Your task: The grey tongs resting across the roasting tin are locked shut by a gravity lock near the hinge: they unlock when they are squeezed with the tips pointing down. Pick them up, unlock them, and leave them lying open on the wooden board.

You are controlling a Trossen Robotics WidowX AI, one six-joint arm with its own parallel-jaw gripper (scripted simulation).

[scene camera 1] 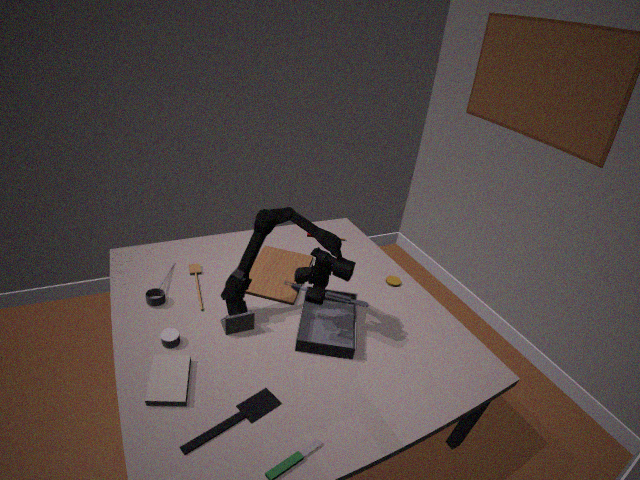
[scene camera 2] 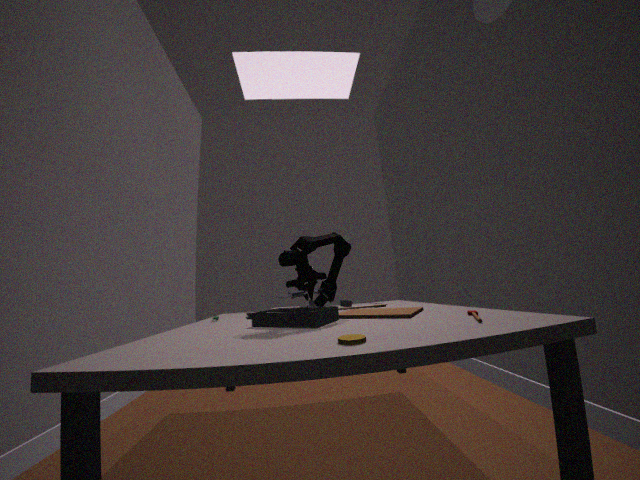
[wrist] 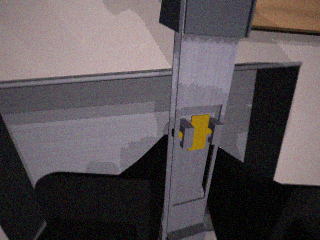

The same spot on a roasting tin: [wrist: 103, 123] is [scene camera 1: 315, 331].
